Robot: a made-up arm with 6 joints. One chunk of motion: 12 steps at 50 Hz.
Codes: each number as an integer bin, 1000 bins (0 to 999) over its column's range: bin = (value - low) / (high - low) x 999, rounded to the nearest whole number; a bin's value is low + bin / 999 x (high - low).
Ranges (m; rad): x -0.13..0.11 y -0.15..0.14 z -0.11..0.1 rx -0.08..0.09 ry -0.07..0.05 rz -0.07..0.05
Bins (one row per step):
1: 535 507 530 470 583 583
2: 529 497 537 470 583 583
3: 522 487 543 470 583 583
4: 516 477 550 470 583 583
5: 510 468 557 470 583 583
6: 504 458 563 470 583 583
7: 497 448 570 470 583 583
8: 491 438 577 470 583 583
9: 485 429 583 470 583 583
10: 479 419 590 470 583 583
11: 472 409 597 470 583 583
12: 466 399 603 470 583 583
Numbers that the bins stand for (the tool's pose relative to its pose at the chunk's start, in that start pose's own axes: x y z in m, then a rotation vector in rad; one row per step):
1: -0.0015 -0.0028 0.0014 0.0000 0.0000 0.0000
2: -0.0029 -0.0057 0.0029 0.0000 0.0000 0.0000
3: -0.0046 -0.0086 0.0041 0.0000 0.0000 0.0000
4: -0.0060 -0.0115 0.0056 0.0000 0.0000 0.0000
5: -0.0075 -0.0141 0.0071 0.0000 0.0000 0.0000
6: -0.0089 -0.0170 0.0083 0.0000 0.0000 0.0000
7: -0.0106 -0.0199 0.0098 0.0000 0.0000 0.0000
8: -0.0120 -0.0229 0.0113 0.0000 0.0000 0.0000
9: -0.0135 -0.0255 0.0126 0.0000 0.0000 0.0000
10: -0.0149 -0.0284 0.0140 0.0000 0.0000 0.0000
11: -0.0166 -0.0313 0.0155 0.0000 0.0000 0.0000
12: -0.0180 -0.0342 0.0168 0.0000 0.0000 0.0000

